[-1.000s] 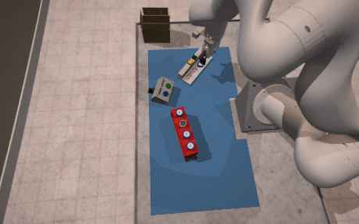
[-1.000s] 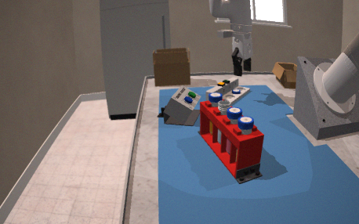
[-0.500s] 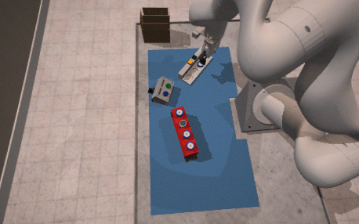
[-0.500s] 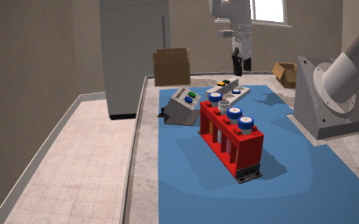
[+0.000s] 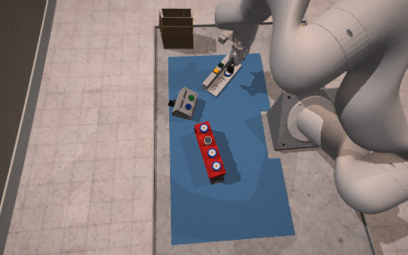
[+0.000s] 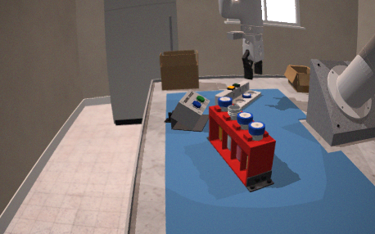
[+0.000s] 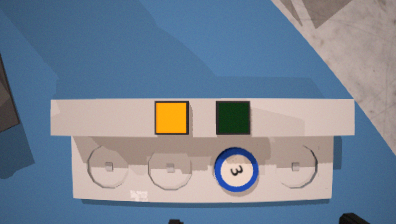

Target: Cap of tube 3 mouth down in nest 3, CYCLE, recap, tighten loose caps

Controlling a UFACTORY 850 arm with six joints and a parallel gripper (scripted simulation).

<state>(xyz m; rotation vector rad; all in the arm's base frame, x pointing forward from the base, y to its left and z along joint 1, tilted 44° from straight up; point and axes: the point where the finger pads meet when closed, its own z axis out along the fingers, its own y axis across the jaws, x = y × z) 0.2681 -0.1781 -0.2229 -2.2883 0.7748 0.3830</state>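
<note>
Now: the blue cap 2 cm ahead of my hand, 1 cm to the right of it and 9 cm below it. From my hand the other things lie so: green key (20 cm ahead, 15 cm to the left, 4 cm below); then blue key (22 cm ahead, 19 cm to the left, 4 cm below); then grey key housing (22 cm ahead, 17 cm to the left, 5 cm below).
</note>
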